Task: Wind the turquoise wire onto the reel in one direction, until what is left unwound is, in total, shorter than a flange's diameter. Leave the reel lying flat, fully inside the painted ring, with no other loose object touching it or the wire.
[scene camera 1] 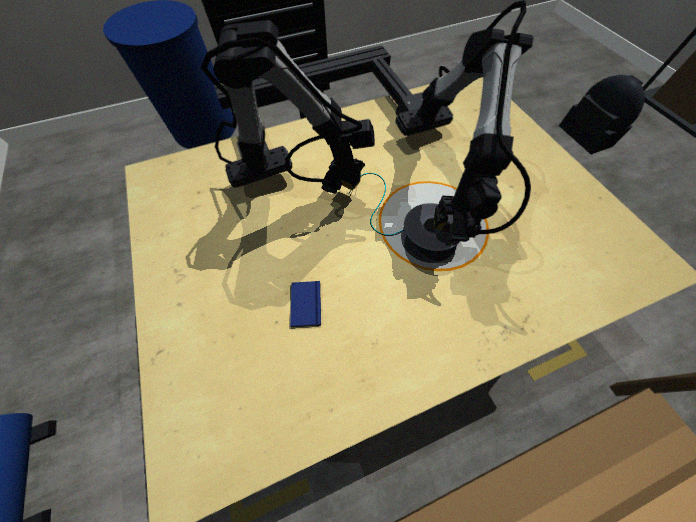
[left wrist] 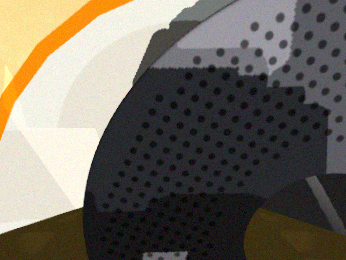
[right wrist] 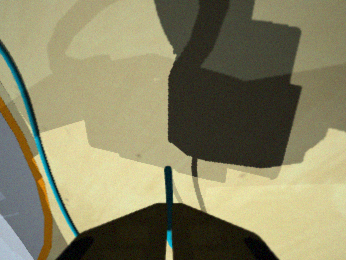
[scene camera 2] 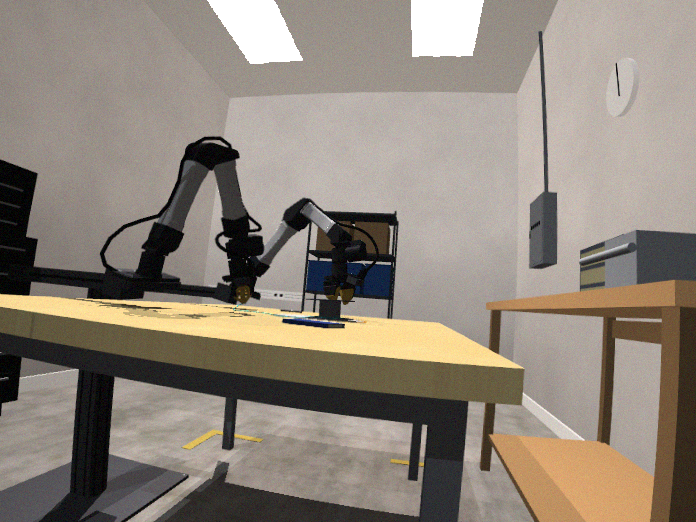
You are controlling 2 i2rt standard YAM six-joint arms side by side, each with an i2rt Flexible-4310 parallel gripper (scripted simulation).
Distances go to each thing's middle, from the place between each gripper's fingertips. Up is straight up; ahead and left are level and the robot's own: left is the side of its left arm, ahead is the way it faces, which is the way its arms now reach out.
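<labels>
The dark grey reel (scene camera 1: 419, 220) is 50 mm to the right of my left hand, 20 mm behind it and 30 mm below it. The blue notebook (scene camera 1: 305, 296), counted from my left hand as well, is 470 mm to the right, 40 mm ahead and 60 mm below.
The reel is 15 cm to the left of my right hand (scene camera 1: 352, 188) and 25 cm ahead of it, while the notebook is 31 cm ahead of my right hand, 26 cm to the right of it and 3 cm below it.
</labels>
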